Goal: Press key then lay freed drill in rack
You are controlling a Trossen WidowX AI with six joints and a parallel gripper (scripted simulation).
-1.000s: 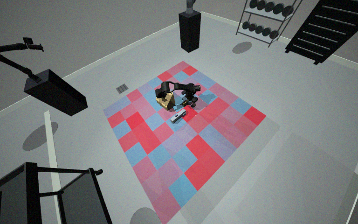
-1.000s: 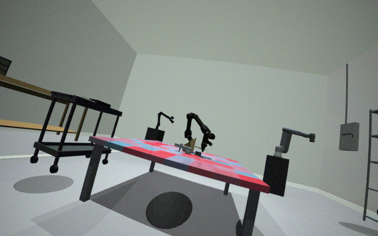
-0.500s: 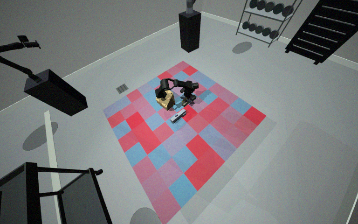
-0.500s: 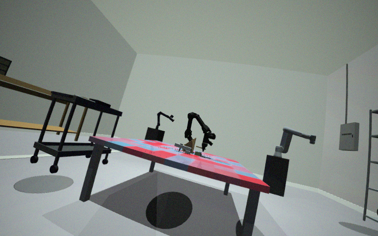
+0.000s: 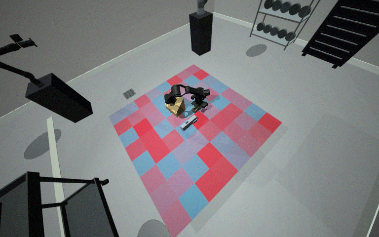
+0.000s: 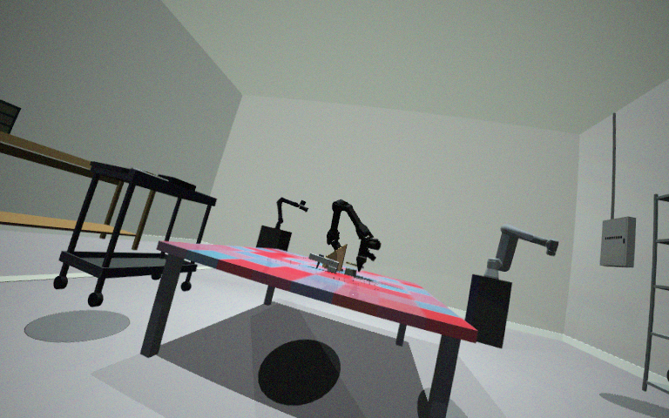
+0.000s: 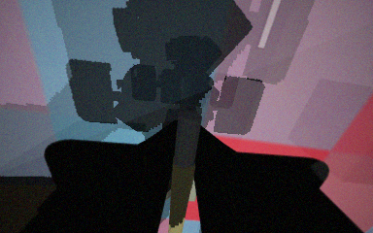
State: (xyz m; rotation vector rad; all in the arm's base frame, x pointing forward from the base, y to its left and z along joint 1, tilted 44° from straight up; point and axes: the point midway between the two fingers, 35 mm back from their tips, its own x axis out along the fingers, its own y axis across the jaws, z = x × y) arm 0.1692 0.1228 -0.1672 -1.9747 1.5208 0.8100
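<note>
Right now my gripper tip is 40 mm to the left of the drill, 40 mm below it and 10 mm short of it. Round my gripper tip: rack: 50 mm to the right, 20 mm below, 10 mm ahead.
</note>
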